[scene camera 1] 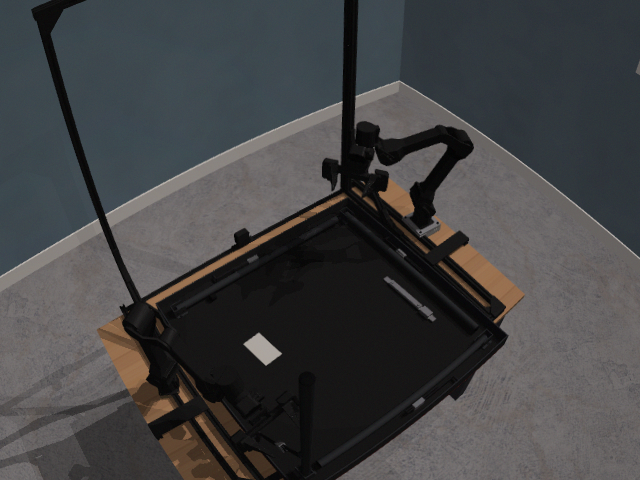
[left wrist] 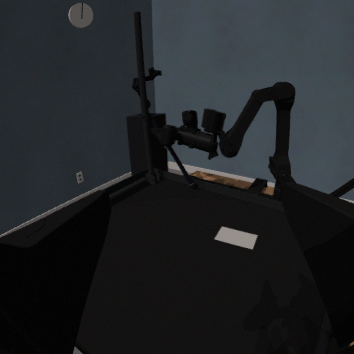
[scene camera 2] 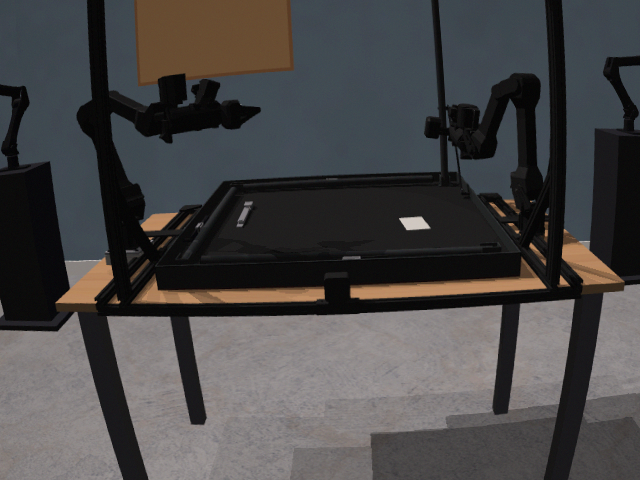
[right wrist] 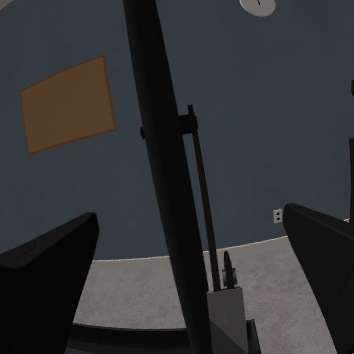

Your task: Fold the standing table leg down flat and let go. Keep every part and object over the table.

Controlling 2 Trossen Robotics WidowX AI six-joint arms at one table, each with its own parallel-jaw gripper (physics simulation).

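Places are measured from the left arm's base along level axes (x right, y ahead, z up), in metres.
Pixels of known places: left gripper, between the fingertips: point(scene camera 1: 347, 193) point(left wrist: 198, 196) point(scene camera 2: 252, 109); right gripper, between the fingertips: point(scene camera 1: 289, 444) point(left wrist: 157, 128) point(scene camera 2: 449, 123) point(right wrist: 192, 218); left arm's base, origin of its link: point(scene camera 1: 421, 220) point(scene camera 2: 129, 246); right arm's base, origin of its link: point(scene camera 1: 168, 385) point(left wrist: 280, 197) point(scene camera 2: 532, 231).
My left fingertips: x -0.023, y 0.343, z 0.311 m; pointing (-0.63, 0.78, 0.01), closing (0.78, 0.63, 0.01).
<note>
For each thing: its top centre in the pictures, then the offset to it from my left fingertips. "*": a spot on its surface instead. Level surfaces: height alone.
- upturned black tabletop, height of its surface: dz -0.304 m
- grey plate, a spot on its surface: point(right wrist: 226, 315) * dz -0.134, dx -0.466, dy +0.495 m
- white card, a spot on its surface: point(scene camera 2: 414, 223) point(left wrist: 236, 237) point(scene camera 1: 262, 348) * dz -0.309, dx -0.121, dy +0.358 m
- grey bar, centre of its top: point(scene camera 2: 244, 209) point(scene camera 1: 410, 296) dz -0.288, dx -0.214, dy -0.092 m
The black table leg point(scene camera 1: 306, 423) point(scene camera 2: 439, 67) point(left wrist: 141, 65) point(right wrist: 170, 175) stands upright at a corner of the upturned black tabletop point(scene camera 1: 330, 320) point(scene camera 2: 330, 206). A thin brace point(left wrist: 180, 165) point(right wrist: 202, 200) runs beside it, with a grey plate point(right wrist: 226, 315) low down. My right gripper point(scene camera 1: 276, 421) point(scene camera 2: 444, 135) point(right wrist: 192, 218) is open wide. In the right wrist view the leg passes between its spread fingers, with gaps on both sides. My left gripper point(scene camera 1: 349, 190) point(scene camera 2: 258, 109) point(left wrist: 198, 196) is open and empty, high above the tabletop, far from the standing leg.
Folded legs point(scene camera 1: 413, 268) point(scene camera 2: 211, 222) lie flat along the tabletop's other edges. A white card point(scene camera 1: 262, 348) point(scene camera 2: 414, 223) point(left wrist: 236, 237) and a grey bar point(scene camera 1: 408, 298) point(scene camera 2: 244, 214) lie on the tabletop. Black frame posts point(scene camera 1: 349, 77) point(scene camera 2: 554, 129) rise beside the wooden table.
</note>
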